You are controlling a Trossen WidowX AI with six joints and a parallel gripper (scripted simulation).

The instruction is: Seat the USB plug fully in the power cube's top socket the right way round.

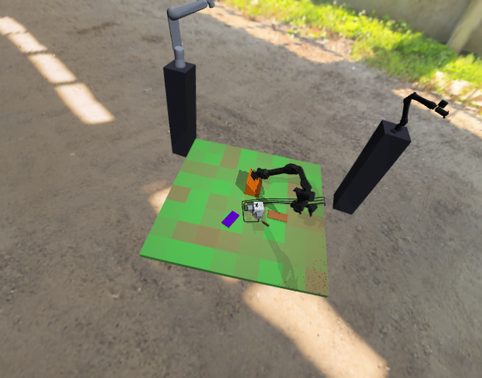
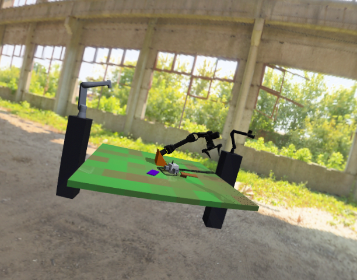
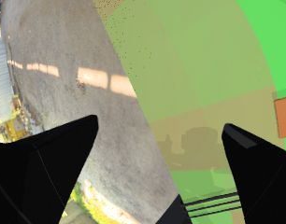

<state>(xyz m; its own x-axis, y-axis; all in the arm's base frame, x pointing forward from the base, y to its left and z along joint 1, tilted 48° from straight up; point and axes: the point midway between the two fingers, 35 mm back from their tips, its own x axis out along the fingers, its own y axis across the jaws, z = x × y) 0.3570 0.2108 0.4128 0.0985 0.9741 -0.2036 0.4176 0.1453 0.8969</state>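
Now: gripper tip 350 mm to the left of the black USB plug, 140 mm above it and 70 mm past it. Also, from my gripper tip: orange-brown flat block 230 mm below, 170 mm to the right, 90 mm behind; brown stick 240 mm to the right, 220 mm below, 20 mm ahead; metal USB socket 350 mm to the right, 160 mm below, 70 mm behind.
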